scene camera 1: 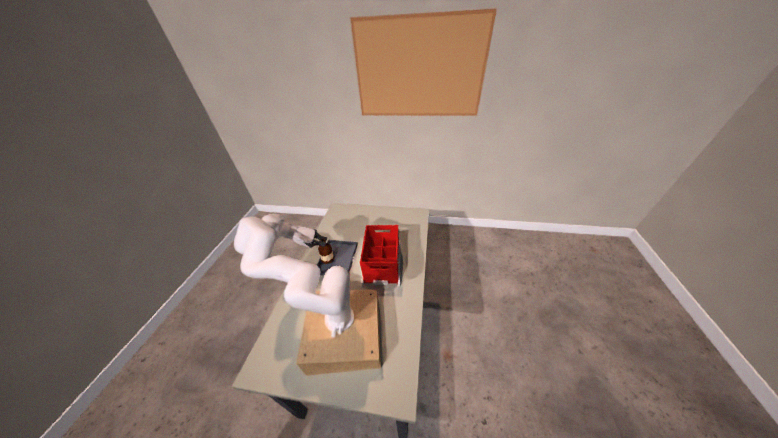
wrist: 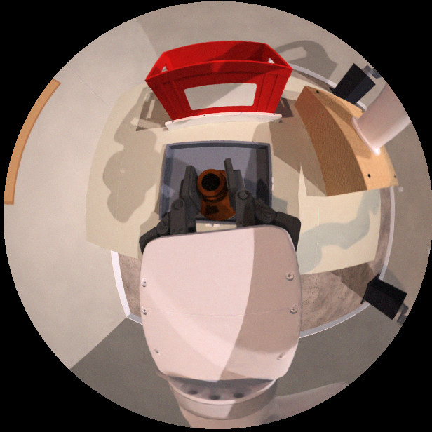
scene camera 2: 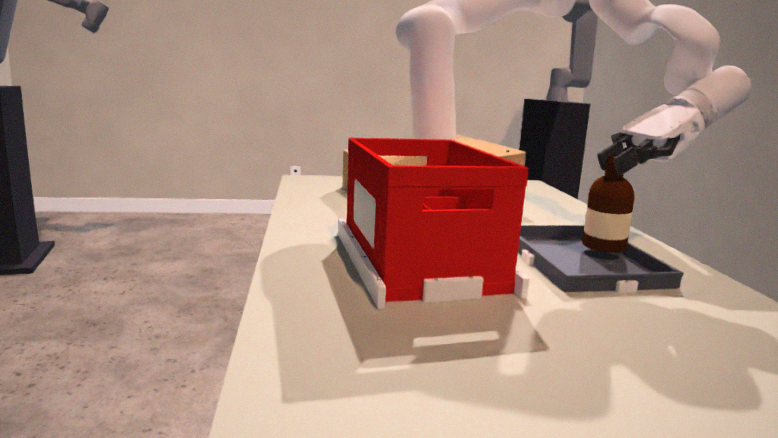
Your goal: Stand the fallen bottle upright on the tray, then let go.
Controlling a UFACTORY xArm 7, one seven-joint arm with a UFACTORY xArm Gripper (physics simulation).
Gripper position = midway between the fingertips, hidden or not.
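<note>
From the wrist camera you get the gripper (wrist: 210,171) together with a brown bottle (wrist: 211,183), and on scene camera 2 there's that bottle (scene camera 2: 609,210) again.
</note>
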